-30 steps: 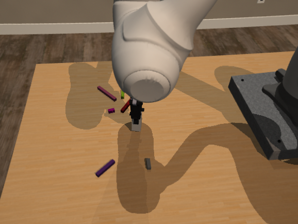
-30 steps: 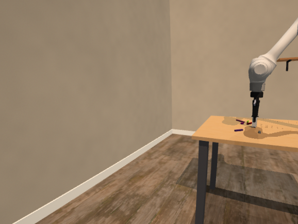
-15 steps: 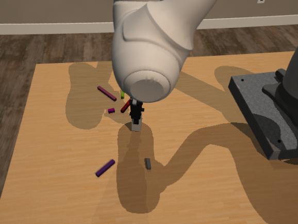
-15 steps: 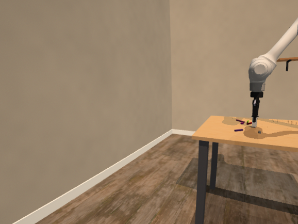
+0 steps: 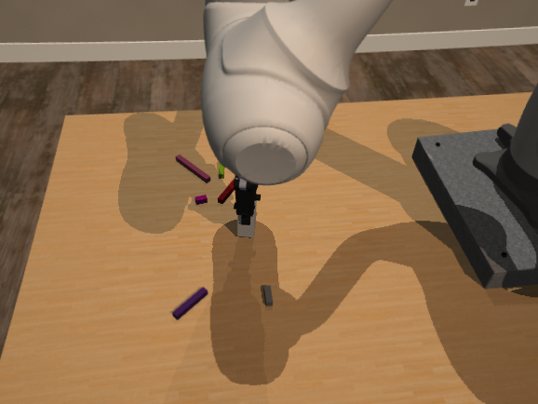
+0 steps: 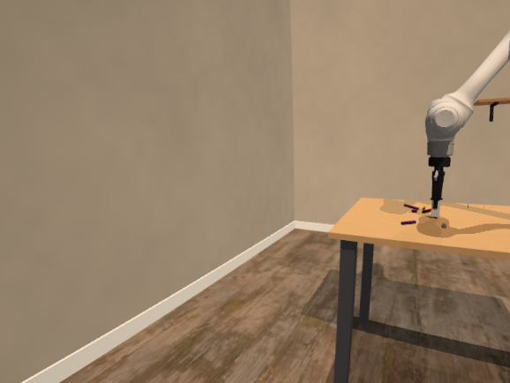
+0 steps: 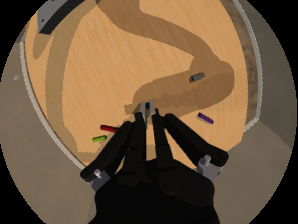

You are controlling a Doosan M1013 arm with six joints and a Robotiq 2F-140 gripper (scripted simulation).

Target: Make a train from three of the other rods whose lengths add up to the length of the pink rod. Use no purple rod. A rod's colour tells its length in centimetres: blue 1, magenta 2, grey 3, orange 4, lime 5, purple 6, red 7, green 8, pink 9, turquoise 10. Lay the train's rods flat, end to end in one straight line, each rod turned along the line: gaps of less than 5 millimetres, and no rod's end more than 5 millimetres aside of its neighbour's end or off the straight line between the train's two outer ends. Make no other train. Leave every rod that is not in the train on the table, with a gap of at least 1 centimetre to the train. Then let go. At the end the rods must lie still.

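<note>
My gripper is now 30 mm above the blue rod. From my hand the other things lie so: magenta rod: 60 mm ahead, 100 mm to the right, 40 mm below; grey rod: 130 mm to the left, 40 mm below; red rod: 110 mm to the right, 40 mm below.
</note>
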